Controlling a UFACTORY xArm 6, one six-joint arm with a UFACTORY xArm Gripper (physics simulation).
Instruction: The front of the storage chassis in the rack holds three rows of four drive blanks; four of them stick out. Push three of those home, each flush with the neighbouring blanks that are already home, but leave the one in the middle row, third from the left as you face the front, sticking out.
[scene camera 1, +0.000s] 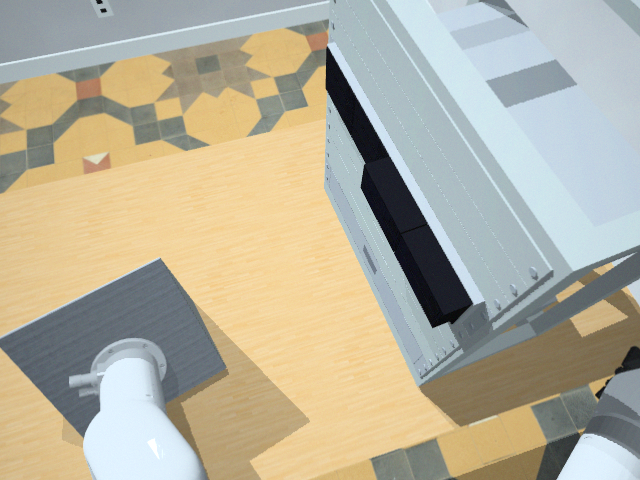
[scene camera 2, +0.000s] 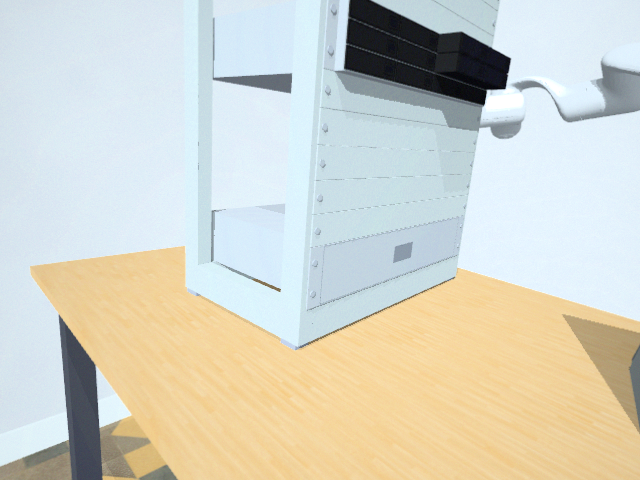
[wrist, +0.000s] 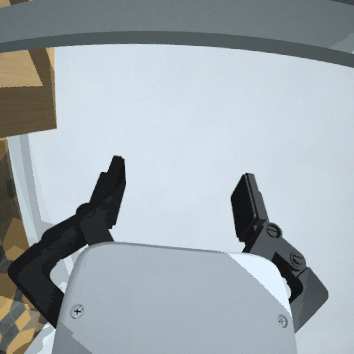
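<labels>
I can see a grey rack in the wrist view (316, 37), and scene camera 1 and scene camera 2 show it to me as well. On the grey rack, (scene camera 2: 363, 228) and (scene camera 1: 346, 194) are the same spot.
</labels>
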